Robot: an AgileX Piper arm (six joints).
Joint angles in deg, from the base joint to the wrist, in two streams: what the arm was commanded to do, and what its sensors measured. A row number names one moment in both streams.
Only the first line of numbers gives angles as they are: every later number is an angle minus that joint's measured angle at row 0.
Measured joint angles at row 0:
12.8, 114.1, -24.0, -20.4, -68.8, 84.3
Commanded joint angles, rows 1 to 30:
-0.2, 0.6, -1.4, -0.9, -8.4, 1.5
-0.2, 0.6, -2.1, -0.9, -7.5, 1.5
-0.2, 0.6, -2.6, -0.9, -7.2, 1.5
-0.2, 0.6, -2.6, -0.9, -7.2, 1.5
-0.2, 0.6, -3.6, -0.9, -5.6, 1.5
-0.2, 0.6, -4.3, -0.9, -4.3, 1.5
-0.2, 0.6, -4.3, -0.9, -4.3, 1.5
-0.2, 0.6, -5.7, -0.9, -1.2, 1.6
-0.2, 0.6, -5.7, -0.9, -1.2, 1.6
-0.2, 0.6, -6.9, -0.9, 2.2, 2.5
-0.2, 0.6, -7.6, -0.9, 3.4, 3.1
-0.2, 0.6, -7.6, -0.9, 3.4, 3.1
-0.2, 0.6, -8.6, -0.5, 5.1, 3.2
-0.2, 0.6, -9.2, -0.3, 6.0, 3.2
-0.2, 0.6, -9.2, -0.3, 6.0, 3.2
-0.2, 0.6, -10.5, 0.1, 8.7, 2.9
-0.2, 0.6, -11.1, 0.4, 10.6, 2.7
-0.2, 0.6, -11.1, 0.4, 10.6, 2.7
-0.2, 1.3, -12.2, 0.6, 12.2, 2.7
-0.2, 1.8, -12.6, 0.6, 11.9, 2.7
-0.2, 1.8, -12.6, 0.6, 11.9, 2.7
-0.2, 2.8, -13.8, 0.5, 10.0, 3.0
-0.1, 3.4, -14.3, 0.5, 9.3, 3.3
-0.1, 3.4, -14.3, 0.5, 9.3, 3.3
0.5, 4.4, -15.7, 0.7, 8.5, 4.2
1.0, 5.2, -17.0, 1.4, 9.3, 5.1
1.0, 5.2, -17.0, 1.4, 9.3, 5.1
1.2, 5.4, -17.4, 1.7, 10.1, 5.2
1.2, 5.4, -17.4, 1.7, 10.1, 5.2
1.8, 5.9, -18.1, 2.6, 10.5, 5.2
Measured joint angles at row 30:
1.0, 5.4, -16.8, 1.7, 10.2, 4.9
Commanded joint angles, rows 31 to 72:
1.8, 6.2, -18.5, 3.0, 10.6, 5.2
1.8, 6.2, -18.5, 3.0, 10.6, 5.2
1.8, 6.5, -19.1, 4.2, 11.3, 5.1
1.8, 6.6, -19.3, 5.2, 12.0, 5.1
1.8, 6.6, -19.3, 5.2, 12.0, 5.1
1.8, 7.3, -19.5, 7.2, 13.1, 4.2
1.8, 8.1, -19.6, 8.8, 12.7, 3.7
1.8, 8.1, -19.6, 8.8, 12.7, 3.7
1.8, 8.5, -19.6, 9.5, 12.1, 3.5
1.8, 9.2, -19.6, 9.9, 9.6, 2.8
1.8, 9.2, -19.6, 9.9, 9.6, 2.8
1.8, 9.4, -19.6, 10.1, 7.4, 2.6
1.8, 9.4, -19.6, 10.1, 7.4, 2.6
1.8, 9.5, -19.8, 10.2, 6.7, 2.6
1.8, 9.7, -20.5, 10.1, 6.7, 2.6
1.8, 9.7, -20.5, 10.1, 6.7, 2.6
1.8, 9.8, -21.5, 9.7, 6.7, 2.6
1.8, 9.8, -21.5, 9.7, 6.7, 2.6
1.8, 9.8, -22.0, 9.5, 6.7, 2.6
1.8, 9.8, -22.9, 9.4, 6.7, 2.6
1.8, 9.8, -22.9, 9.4, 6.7, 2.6
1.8, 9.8, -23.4, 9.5, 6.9, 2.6
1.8, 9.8, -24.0, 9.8, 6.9, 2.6
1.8, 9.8, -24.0, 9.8, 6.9, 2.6
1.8, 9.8, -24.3, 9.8, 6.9, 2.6
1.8, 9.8, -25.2, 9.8, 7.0, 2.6
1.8, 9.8, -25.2, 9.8, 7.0, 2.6
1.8, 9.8, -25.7, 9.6, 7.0, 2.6
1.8, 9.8, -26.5, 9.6, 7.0, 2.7
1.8, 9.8, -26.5, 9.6, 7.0, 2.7
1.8, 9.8, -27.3, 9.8, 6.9, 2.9
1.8, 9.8, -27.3, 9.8, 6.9, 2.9
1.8, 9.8, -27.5, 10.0, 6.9, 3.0
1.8, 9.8, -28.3, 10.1, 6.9, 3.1
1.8, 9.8, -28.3, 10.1, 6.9, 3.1
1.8, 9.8, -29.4, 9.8, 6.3, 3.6
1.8, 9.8, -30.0, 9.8, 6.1, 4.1
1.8, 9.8, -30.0, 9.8, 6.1, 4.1
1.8, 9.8, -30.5, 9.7, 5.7, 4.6
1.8, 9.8, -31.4, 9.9, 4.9, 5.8
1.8, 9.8, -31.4, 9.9, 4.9, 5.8
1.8, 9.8, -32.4, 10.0, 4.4, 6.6
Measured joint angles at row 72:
2.0, 10.2, -24.6, 2.6, 19.1, 5.1
